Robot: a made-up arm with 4 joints. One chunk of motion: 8 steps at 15 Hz.
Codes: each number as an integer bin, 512 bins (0 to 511) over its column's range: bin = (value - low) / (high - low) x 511, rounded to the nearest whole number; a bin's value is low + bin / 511 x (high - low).
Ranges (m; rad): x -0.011..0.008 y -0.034..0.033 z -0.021..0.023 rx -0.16..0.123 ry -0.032..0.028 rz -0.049..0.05
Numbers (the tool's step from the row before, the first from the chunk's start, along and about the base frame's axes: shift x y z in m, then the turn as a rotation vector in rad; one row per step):
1: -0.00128 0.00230 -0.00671 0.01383 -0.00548 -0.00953
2: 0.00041 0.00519 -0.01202 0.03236 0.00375 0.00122
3: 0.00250 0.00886 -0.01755 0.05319 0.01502 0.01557
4: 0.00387 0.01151 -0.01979 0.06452 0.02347 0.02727
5: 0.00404 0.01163 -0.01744 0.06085 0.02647 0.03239
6: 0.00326 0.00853 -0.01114 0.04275 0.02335 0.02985
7: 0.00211 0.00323 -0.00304 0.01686 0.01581 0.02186
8: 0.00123 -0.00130 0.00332 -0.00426 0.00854 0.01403
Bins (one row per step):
1: 261 277 166 314 226 204
2: 307 299 104 347 304 259
3: 363 327 40 385 400 333
4: 400 347 14 405 472 394
5: 404 348 41 399 498 420
6: 384 324 115 366 471 407
7: 353 284 209 319 407 366
8: 329 249 282 281 345 325

